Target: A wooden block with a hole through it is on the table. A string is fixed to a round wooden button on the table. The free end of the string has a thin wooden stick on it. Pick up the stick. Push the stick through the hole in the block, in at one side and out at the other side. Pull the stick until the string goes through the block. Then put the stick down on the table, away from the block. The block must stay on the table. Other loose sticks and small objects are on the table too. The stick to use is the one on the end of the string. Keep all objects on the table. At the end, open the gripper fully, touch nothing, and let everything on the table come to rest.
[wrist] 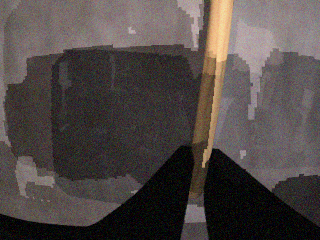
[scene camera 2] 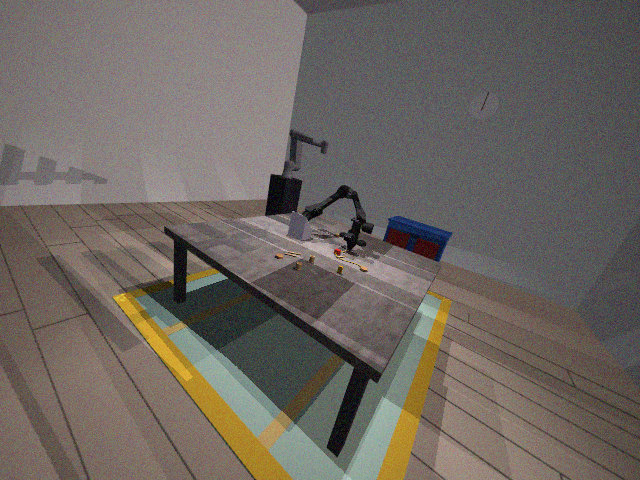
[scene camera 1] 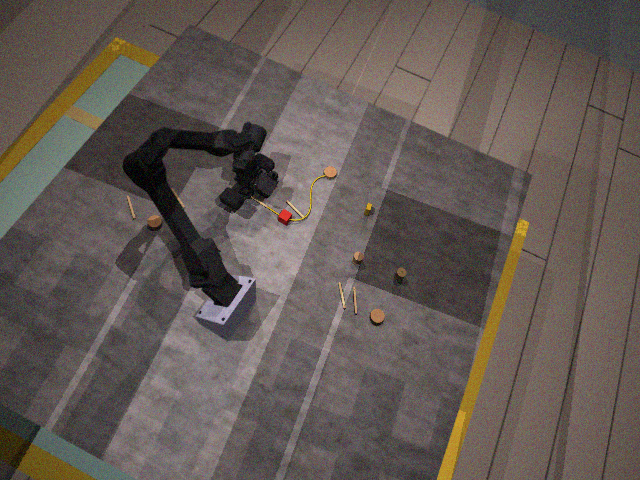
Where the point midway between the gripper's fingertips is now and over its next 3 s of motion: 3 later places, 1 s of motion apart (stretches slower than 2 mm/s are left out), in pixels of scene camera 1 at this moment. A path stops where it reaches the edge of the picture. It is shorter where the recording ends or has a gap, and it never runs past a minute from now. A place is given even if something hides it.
The gripper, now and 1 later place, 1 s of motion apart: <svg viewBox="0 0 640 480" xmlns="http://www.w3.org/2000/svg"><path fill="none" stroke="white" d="M249 196L250 181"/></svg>
